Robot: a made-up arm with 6 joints. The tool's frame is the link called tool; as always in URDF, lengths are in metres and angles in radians.
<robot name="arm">
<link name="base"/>
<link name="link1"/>
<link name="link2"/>
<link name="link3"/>
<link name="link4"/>
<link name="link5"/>
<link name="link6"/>
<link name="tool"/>
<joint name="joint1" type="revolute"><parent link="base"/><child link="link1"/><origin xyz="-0.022 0.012 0.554"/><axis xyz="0 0 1"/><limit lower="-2.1" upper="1.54"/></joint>
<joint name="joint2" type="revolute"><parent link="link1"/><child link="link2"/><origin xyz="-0.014 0.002 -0.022" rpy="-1.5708 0 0"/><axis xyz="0 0 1"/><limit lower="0.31" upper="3"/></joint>
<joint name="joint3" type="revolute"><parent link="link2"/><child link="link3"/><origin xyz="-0.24 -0.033 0.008"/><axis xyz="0 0 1"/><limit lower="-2.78" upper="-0.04"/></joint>
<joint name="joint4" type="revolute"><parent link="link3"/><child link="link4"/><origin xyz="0.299 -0.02 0.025" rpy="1.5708 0 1.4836"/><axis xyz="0 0 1"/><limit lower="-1.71" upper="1.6"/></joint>
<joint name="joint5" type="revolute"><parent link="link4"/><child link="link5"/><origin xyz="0.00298 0.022 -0.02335" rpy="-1.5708 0 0"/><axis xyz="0 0 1"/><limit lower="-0.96" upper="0.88"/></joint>
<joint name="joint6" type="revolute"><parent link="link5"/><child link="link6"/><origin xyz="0.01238 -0.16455 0.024" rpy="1.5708 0 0"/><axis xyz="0 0 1"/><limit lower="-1.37" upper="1.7"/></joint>
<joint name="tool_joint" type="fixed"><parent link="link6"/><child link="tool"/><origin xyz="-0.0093 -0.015 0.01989" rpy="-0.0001 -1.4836 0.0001"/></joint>
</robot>
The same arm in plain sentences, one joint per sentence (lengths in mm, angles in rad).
The arm has six revolute joints in a row. What follows holds with every joint at zero, and every direction is one of the base frame's. Joint 1 lies 22.0 mm along -x and 12.0 mm along +y and 554.0 mm along +z from the base frame's origin and turns about +z, from -2.1000 to 1.5400 rad. Joint 2 lies 14.0 mm along -x and 2.0 mm along +y and 22.0 mm along -z from joint 1 and turns about +y, from 0.3100 to 3.0000 rad. Joint 3 lies 240.0 mm along -x and 8.0 mm along +y and 33.0 mm along +z from joint 2 and turns about +y, from -2.7800 to -0.0400 rad. Joint 4 lies 299.0 mm along +x and 25.0 mm along +y and 20.0 mm along +z from joint 3 and turns about the direction (0.9962, 0, 0.0871), from -1.7100 to 1.6000 rad. Joint 5 lies 23.0 mm along -x and 22.0 mm along +y and 5.0 mm along -z from joint 4 and turns about +y, from -0.9600 to 0.8800 rad. Joint 6 lies 165.0 mm along +x and 24.0 mm along +y and 2.0 mm along +z from joint 5 and turns about the direction (0.9962, 0, 0.0871), from -1.3700 to 1.7000 rad. The tool frame, which is the frame that the pose is given for, lies 19.0 mm along +x and 15.0 mm along -y and 11.0 mm along +z from joint 6; its axes are the base frame's turned by roll 0.0000, pitch 0.0000 and yaw 0.0000 rad (as in URDF: about the fixed x, then y, then z).
